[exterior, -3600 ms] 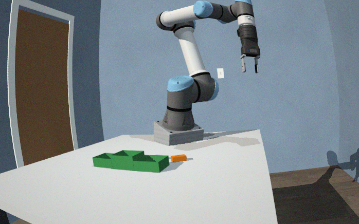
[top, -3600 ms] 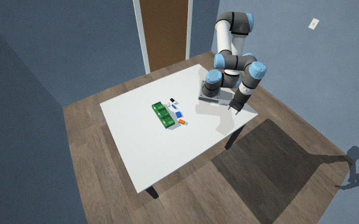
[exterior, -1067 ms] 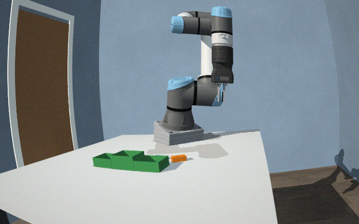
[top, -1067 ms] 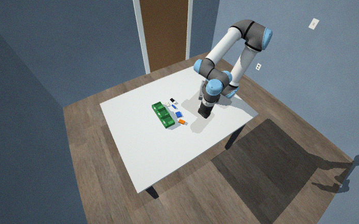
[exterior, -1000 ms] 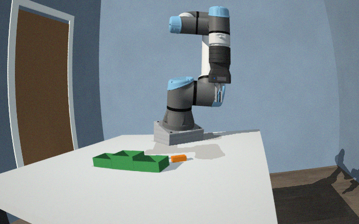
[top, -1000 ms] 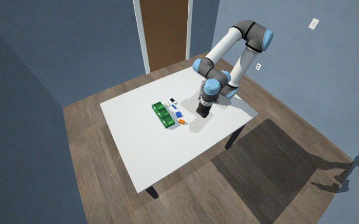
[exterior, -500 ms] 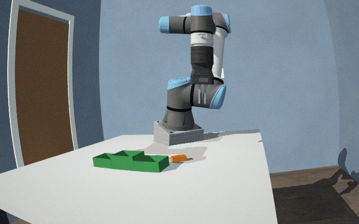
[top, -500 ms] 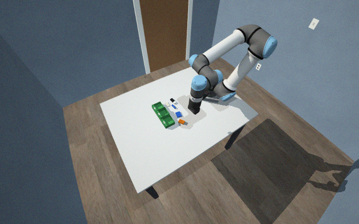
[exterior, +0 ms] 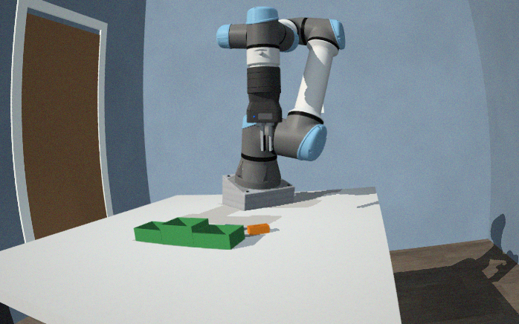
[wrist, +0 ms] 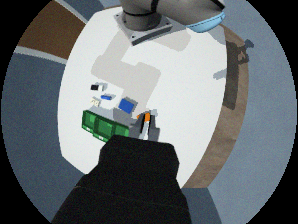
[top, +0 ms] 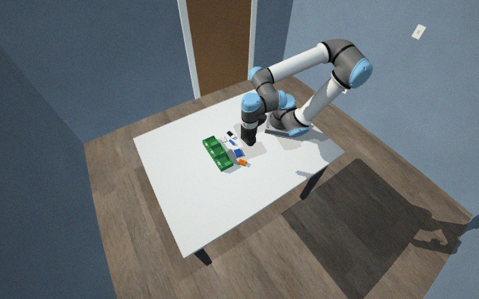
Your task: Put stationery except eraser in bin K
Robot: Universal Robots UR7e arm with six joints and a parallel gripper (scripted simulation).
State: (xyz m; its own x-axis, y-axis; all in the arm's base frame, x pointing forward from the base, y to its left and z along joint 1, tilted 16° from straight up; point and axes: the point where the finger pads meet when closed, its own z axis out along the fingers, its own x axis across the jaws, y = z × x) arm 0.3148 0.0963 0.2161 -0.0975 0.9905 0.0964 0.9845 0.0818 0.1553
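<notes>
Now: hand 18 cm above the three joined green bins, 17 cm to the left of it and 13 cm short of it. Round my hand: blue stick (20 cm to the right, 20 cm below); blue block (20 cm below, 10 cm to the right, 1 cm ahead); orange block (19 cm below, 3 cm ahead, 2 cm to the right).
</notes>
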